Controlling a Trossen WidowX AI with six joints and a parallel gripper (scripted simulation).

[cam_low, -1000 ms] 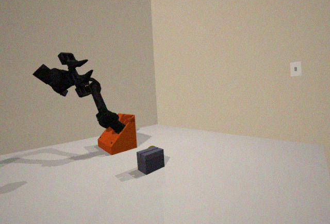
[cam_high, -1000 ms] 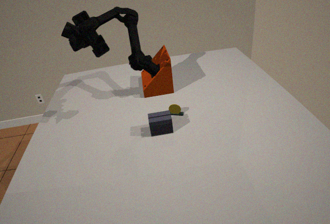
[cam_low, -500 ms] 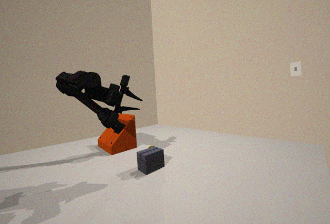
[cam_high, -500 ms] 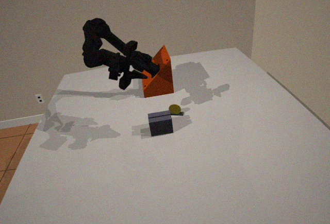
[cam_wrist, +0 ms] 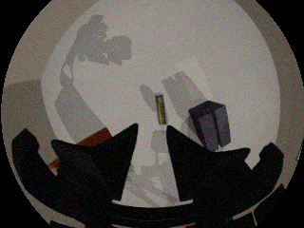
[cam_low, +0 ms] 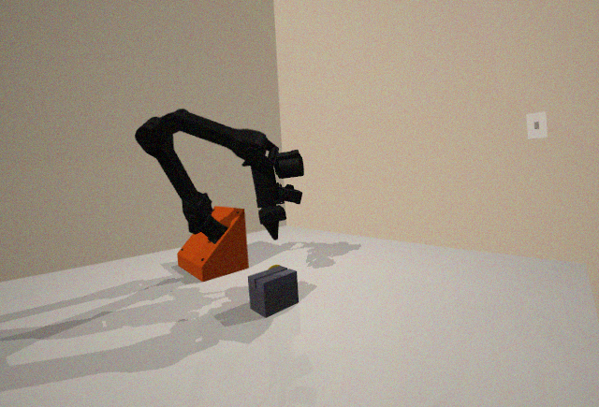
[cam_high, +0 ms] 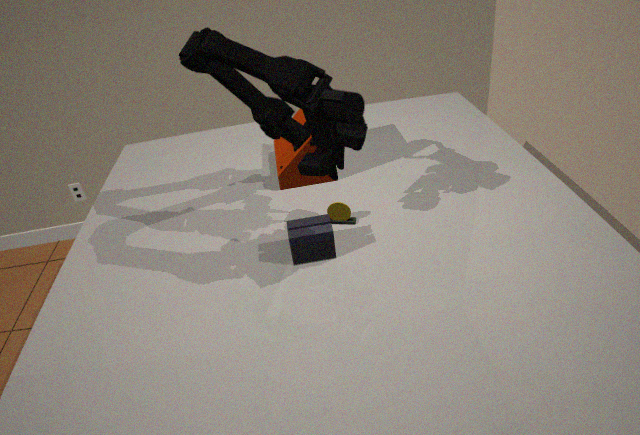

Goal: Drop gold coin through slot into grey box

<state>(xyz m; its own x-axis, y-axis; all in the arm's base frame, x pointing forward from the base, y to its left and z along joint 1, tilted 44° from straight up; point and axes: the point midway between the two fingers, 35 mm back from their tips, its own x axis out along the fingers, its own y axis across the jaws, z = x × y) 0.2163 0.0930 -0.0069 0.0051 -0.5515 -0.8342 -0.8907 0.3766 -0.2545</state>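
The gold coin is 10 mm to the right of my gripper tip and 100 mm below it.
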